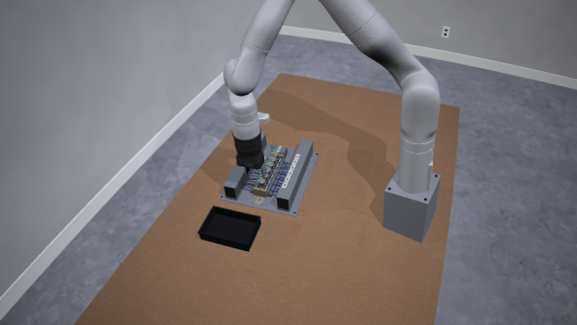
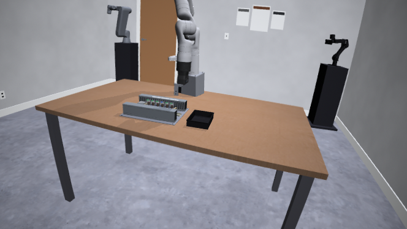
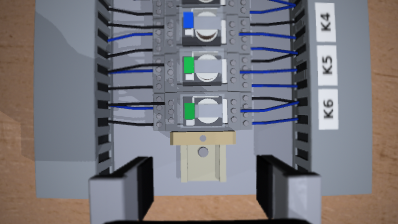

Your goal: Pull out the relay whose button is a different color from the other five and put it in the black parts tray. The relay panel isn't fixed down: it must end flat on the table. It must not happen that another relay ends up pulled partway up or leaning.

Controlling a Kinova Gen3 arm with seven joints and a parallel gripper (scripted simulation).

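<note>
Now: the k4 relay 9 cm to the right of my hand and 9 cm below it. From my hand the other things lie so: k2 relay (15 cm to the right, 9 cm below, 1 cm behind); then k3 relay (12 cm to the right, 9 cm below, 1 cm behind); then grey relay panel (13 cm to the right, 11 cm below).
</note>
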